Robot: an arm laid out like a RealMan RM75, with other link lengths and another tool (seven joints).
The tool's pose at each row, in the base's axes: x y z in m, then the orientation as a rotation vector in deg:
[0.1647, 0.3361, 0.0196, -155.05, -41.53, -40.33]
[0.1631, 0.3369, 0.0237, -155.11, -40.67, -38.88]
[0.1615, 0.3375, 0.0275, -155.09, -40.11, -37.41]
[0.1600, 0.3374, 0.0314, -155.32, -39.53, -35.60]
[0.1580, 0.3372, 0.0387, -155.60, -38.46, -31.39]
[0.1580, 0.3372, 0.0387, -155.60, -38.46, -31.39]
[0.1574, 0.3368, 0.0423, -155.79, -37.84, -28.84]
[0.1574, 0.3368, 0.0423, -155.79, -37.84, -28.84]
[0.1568, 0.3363, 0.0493, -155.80, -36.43, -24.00]
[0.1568, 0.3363, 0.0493, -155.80, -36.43, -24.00]
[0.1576, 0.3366, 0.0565, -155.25, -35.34, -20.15]
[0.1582, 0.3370, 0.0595, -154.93, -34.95, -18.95]
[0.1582, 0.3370, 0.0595, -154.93, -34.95, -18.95]
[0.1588, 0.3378, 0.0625, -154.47, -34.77, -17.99]
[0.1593, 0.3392, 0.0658, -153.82, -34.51, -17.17]
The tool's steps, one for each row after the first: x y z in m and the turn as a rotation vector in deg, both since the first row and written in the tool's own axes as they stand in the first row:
[0.0012, -0.0020, -0.0038, 0.53, -0.75, 0.80]
[0.0022, -0.0038, -0.0075, 1.12, -1.53, 1.39]
[0.0030, -0.0049, -0.0114, 1.59, -2.61, 2.04]
[0.0051, -0.0066, -0.0185, 2.84, -5.10, 3.34]
[0.0051, -0.0066, -0.0185, 2.84, -5.10, 3.34]
[0.0064, -0.0070, -0.0219, 3.54, -6.64, 4.11]
[0.0064, -0.0070, -0.0219, 3.54, -6.64, 4.11]
[0.0093, -0.0077, -0.0283, 5.09, -9.46, 5.72]
[0.0093, -0.0077, -0.0283, 5.09, -9.46, 5.72]
[0.0137, -0.0084, -0.0340, 6.76, -11.57, 7.01]
[0.0159, -0.0087, -0.0362, 7.41, -12.18, 7.45]
[0.0159, -0.0087, -0.0362, 7.41, -12.18, 7.45]
[0.0182, -0.0094, -0.0382, 8.10, -12.63, 7.73]
[0.0208, -0.0107, -0.0403, 8.94, -12.91, 8.06]

